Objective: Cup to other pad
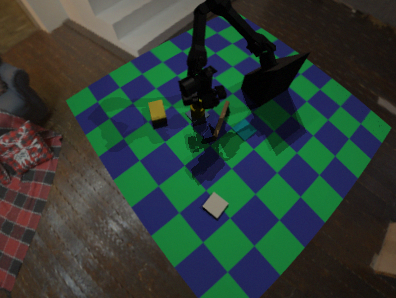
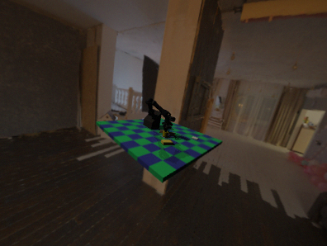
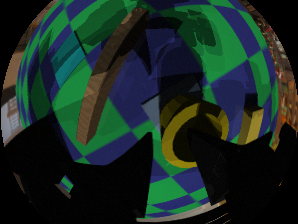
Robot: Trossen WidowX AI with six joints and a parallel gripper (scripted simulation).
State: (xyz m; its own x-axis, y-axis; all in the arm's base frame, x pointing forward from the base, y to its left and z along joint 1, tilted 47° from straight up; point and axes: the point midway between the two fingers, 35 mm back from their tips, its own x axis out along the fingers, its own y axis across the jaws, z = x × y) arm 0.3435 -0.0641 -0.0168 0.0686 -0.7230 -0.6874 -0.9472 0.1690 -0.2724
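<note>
Now: the cup 20 mm below my gripper tip, 20 mm ahead of it and 10 mm to the right of it. From my gripper tip the other things lie so: cyan pad 180 mm to the left, 120 mm behind, 70 mm below; then yellow block 190 mm ahead, 120 mm to the right, 40 mm below; then brown stick 80 mm to the left, 50 mm below, 50 mm behind.
</note>
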